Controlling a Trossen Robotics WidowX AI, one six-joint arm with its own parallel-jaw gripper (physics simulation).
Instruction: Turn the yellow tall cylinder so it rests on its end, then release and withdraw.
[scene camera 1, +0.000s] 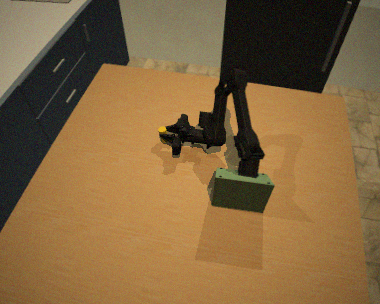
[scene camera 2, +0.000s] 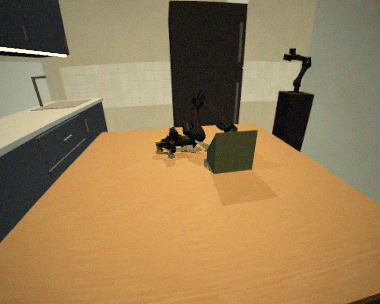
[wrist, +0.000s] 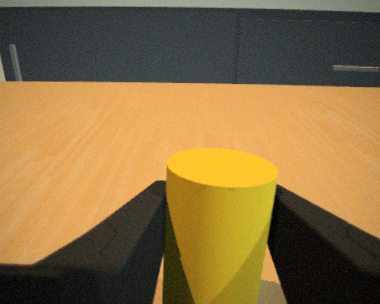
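Observation:
The yellow tall cylinder (scene camera 1: 162, 130) (scene camera 2: 159, 145) (wrist: 219, 212) stands upright, or very nearly so, with its round end facing up. My gripper (scene camera 1: 166, 134) (scene camera 2: 161, 146) (wrist: 214, 193) is shut on it, with one black finger on each side in the wrist view, and reaches in level from the right in the scene views. The cylinder and gripper are low over the wooden table (scene camera 1: 125, 215) (scene camera 2: 175, 235) (wrist: 100, 130), with shadow close below them. The cylinder's lower end is hidden in the wrist view, and I cannot tell whether it touches the table.
My arm rises from a green block (scene camera 1: 242, 192) (scene camera 2: 234, 152) on the table, right of the gripper. Dark blue cabinets (scene camera 1: 42, 82) (scene camera 2: 57, 145) (wrist: 120, 47) stand beyond the table's left edge. A tall dark fridge (scene camera 1: 280, 45) (scene camera 2: 206, 60) stands behind the table.

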